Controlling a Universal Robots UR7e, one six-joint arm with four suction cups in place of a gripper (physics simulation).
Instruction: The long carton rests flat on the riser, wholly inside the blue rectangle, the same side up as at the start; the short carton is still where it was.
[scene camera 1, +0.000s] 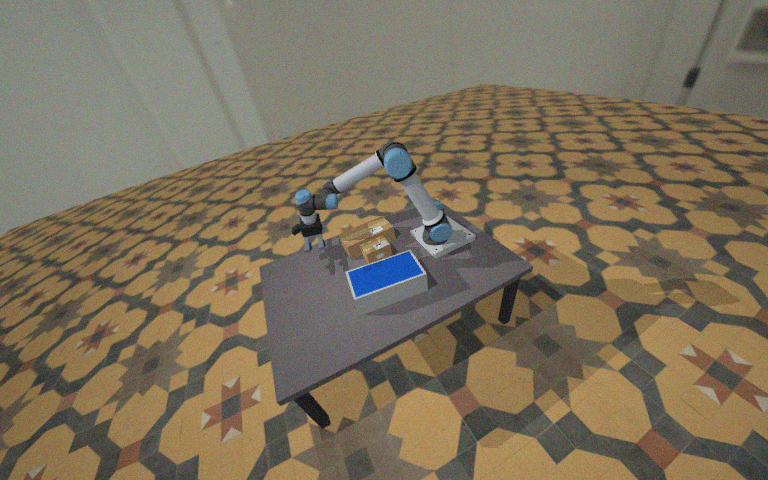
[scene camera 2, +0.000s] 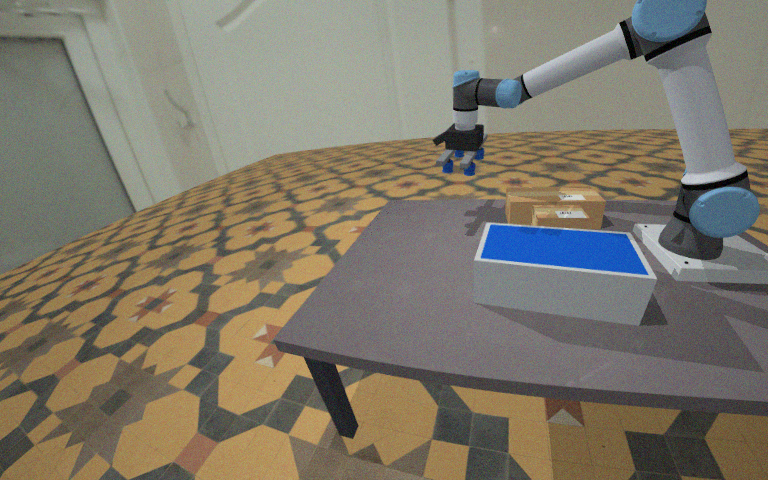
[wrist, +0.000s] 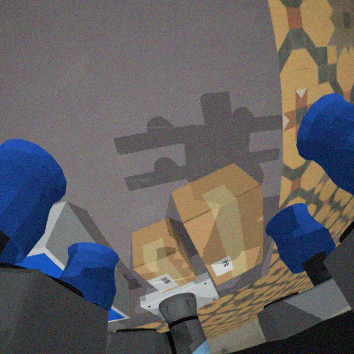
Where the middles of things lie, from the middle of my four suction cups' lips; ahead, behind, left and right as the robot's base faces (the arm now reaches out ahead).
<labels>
I see my suction cup 310 mm past the short carton (scene camera 2: 564, 216), 40 mm to the right of it and 190 mm above it. Also, from my suction cup: long carton (scene camera 2: 519, 200) 290 mm behind, 120 mm to the right, 190 mm below; grey riser (wrist: 63, 228) 290 mm behind, 300 mm to the left, 180 mm below.
</labels>
